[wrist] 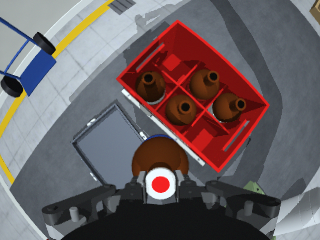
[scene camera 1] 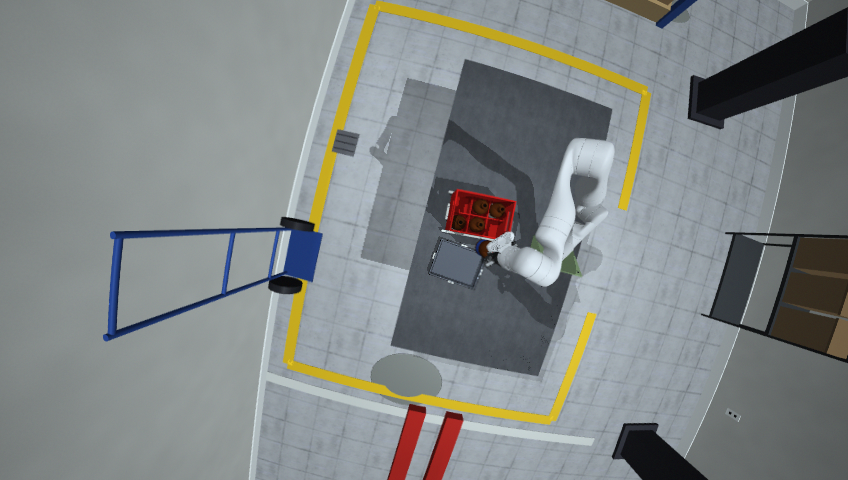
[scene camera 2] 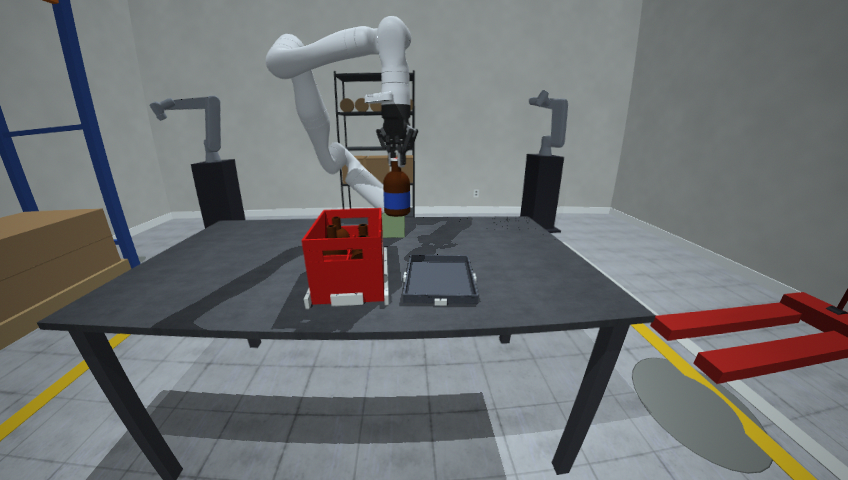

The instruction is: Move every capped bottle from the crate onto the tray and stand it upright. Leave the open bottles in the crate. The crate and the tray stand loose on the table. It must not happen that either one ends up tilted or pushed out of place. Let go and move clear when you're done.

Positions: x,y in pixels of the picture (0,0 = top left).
Labels:
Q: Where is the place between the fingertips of my gripper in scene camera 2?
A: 397,166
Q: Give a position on a red crate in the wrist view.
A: At 182,49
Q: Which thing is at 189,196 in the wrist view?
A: My gripper.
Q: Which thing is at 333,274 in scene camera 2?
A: A red crate.

